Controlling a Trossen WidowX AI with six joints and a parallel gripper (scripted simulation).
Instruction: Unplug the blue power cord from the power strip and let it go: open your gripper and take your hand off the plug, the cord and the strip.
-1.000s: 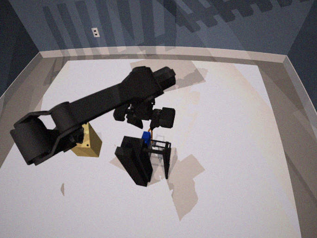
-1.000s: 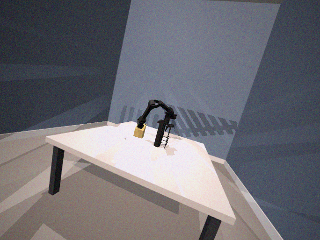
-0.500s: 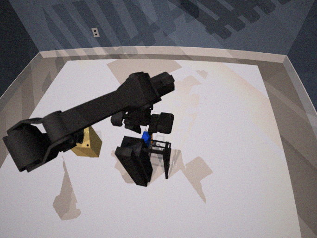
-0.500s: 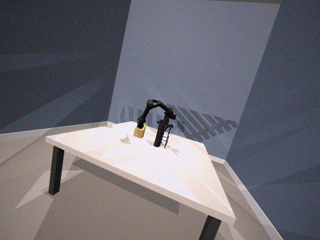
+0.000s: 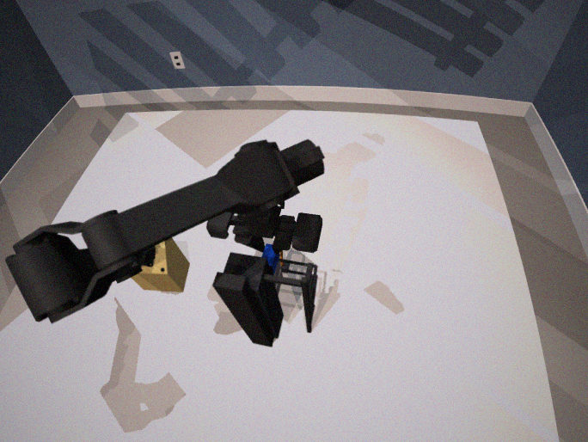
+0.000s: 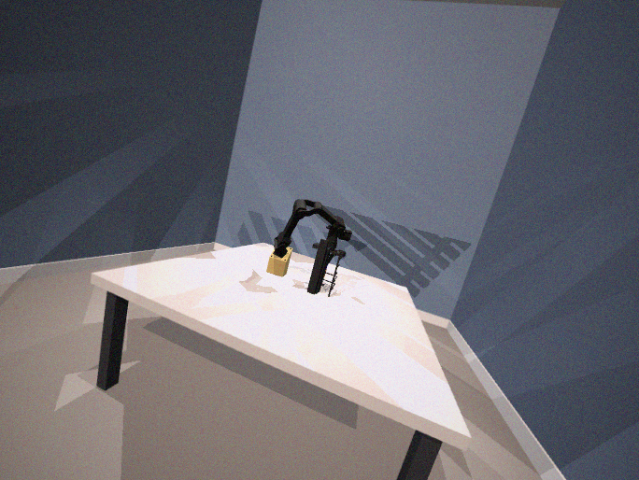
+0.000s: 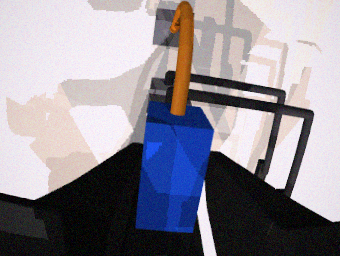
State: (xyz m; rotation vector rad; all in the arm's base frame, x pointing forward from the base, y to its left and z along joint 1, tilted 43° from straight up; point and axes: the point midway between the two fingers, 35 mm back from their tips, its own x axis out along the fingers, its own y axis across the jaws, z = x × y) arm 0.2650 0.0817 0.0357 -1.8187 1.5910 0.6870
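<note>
Right now my gripper tip is 3 cm to the left of the blue plug.
</note>
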